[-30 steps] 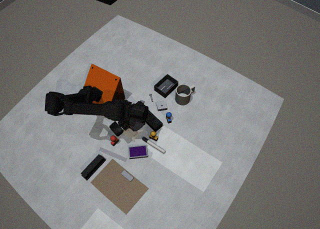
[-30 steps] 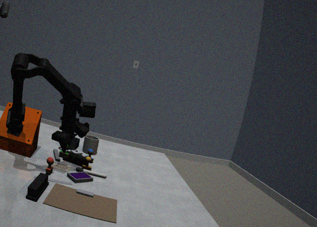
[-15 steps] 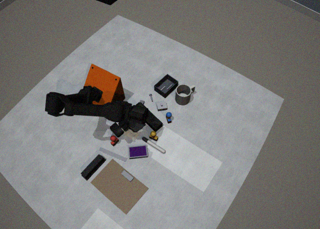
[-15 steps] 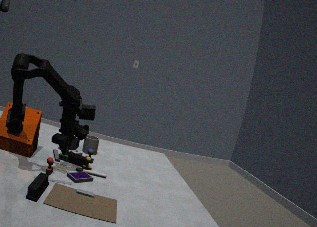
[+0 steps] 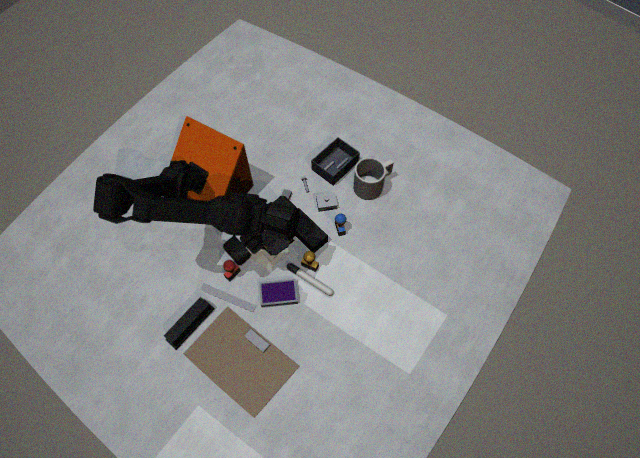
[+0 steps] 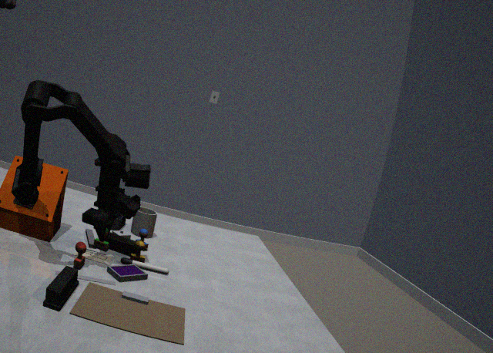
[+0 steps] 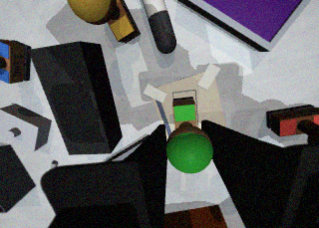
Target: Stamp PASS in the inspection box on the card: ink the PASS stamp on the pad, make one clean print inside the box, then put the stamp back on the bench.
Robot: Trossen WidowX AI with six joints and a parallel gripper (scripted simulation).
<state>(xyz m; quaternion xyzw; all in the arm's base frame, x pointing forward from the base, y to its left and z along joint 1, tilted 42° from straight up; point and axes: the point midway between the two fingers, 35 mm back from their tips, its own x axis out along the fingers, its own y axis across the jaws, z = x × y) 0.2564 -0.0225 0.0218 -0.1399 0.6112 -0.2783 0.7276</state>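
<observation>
Now: gripper tip 60 mm above the card and 20 mm past it. From my gripper tip the other things lie so: black block 100 mm to the left, 40 mm below, 40 mm ahead; then green-knobbed stamp 10 mm below; then yellow stamp 100 mm ahead, 30 mm to the left, 30 mm below.
</observation>
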